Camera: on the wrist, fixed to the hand. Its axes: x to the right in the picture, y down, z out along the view.
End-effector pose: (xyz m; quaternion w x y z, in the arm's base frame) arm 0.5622 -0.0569 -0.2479 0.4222 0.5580 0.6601 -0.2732
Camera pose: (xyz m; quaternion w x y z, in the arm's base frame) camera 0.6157 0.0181 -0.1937 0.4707 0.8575 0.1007 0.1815
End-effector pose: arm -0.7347 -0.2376 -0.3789 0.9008 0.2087 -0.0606 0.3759
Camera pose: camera -0.7979 -0.1650 -0.4254 0.3705 0.0330 -0.1486 0.9163
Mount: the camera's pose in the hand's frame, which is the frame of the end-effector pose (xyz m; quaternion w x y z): -0.0099 0.0748 -0.0757 0.6941 -0.0479 0.0674 0.7151
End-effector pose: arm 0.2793 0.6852 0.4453 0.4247 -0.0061 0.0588 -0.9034
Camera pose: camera 0.3384 0.6532 0.3622 0.9366 0.0784 0.1171 -0.3209
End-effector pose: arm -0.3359 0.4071 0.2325 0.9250 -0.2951 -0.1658 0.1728
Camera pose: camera -0.3303 0.4233 0.1270 0.5155 -0.3793 0.1500 0.7536
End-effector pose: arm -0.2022 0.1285 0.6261 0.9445 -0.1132 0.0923 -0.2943
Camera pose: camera -0.1884 0.1821 0.5346 0.8544 -0.0380 0.2228 0.4679
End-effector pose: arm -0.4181 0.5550 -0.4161 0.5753 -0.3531 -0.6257 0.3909
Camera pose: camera -0.3424 0.5857 -0.4850 0.1450 -0.7465 -0.1618 0.6290
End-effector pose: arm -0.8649 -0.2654 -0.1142 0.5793 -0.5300 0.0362 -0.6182
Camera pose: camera -0.8693 -0.3254 -0.2025 0.8164 -0.3281 0.4728 -0.0488
